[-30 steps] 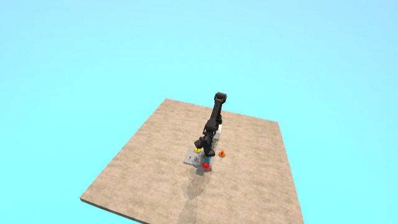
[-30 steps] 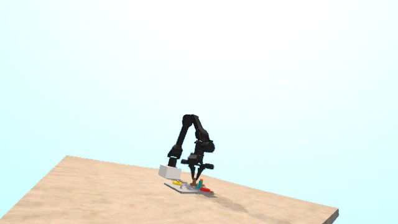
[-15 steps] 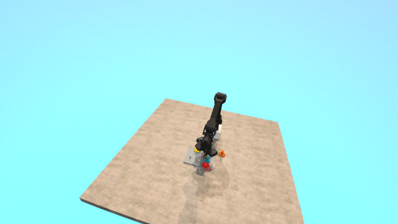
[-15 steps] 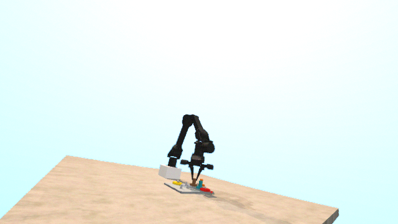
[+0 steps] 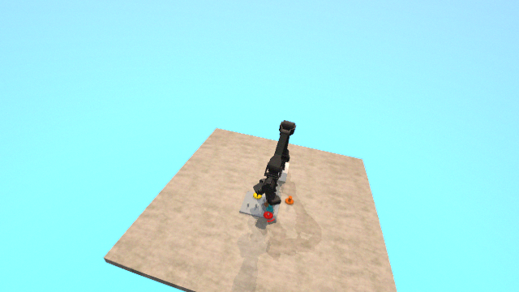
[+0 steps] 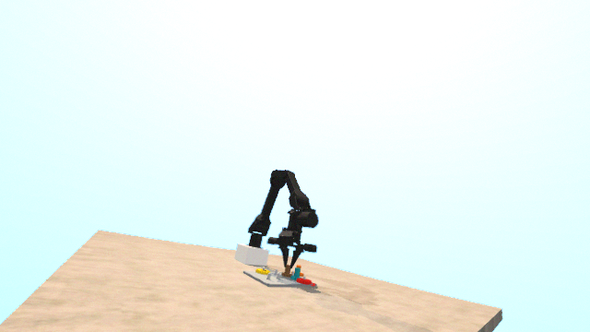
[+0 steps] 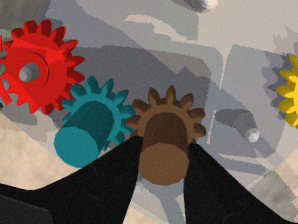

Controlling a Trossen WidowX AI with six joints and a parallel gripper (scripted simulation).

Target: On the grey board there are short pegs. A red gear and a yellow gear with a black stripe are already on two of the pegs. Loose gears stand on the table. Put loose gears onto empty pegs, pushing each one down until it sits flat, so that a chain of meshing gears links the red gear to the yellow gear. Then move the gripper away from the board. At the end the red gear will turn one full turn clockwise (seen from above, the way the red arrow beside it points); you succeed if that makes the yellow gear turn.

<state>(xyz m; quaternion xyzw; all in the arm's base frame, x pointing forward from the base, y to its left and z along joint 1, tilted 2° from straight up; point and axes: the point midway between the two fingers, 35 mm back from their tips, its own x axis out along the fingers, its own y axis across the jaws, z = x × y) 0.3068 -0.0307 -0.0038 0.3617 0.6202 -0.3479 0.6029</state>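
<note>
Right now the brown gear is 10 mm below my gripper tip. From my gripper tip the other things lie so: yellow gear (70 mm to the right, 60 mm behind, 20 mm below); then red gear (70 mm ahead, 20 mm to the left, 20 mm below); then teal gear (30 mm ahead, 20 mm to the left, 20 mm below).
</note>
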